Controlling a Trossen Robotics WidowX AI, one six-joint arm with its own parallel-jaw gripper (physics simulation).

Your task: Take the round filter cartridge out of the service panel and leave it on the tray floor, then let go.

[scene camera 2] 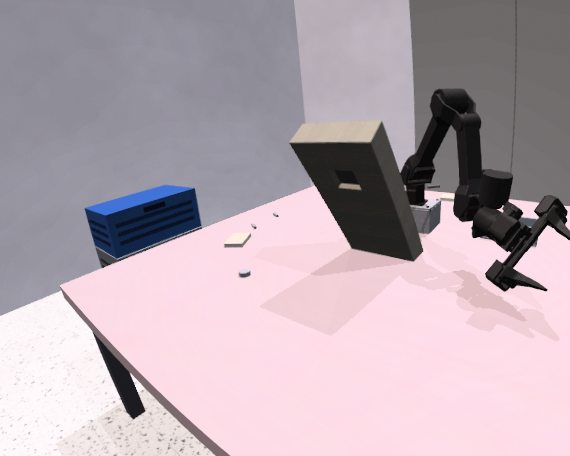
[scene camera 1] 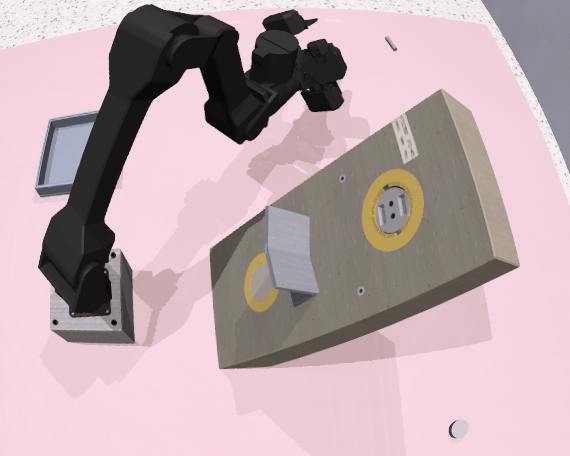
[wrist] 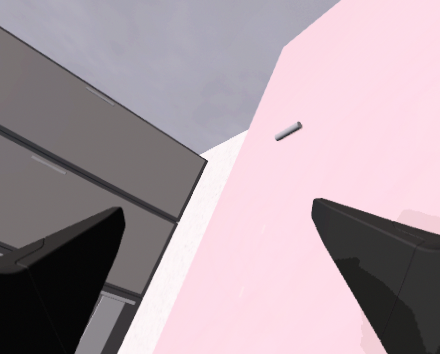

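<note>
The round filter cartridge (scene camera 1: 392, 210) is a grey disc with two raised grips and two dark holes. It sits inside a yellow ring (scene camera 1: 369, 215) on the face of the tilted, wood-grained service panel (scene camera 1: 335, 235) (scene camera 2: 380, 215). My gripper (scene camera 1: 330, 62) (scene camera 2: 557, 264) (wrist: 219, 211) is wide open and empty, in the air beyond the panel's upper long edge in scene camera 1, apart from panel and cartridge. The blue-grey tray (scene camera 1: 52, 191) stands at the left in scene camera 1, partly hidden by my arm. The cartridge does not show in the wrist view.
A bent grey plate (scene camera 1: 290, 250) sticks out from the panel and partly covers a second yellow ring (scene camera 1: 252, 287). A small grey rod (scene camera 1: 391, 43) (wrist: 288, 131), a small disc (scene camera 1: 459, 429) (scene camera 2: 244, 273) and a cream block (scene camera 2: 237, 240) lie on the pink table.
</note>
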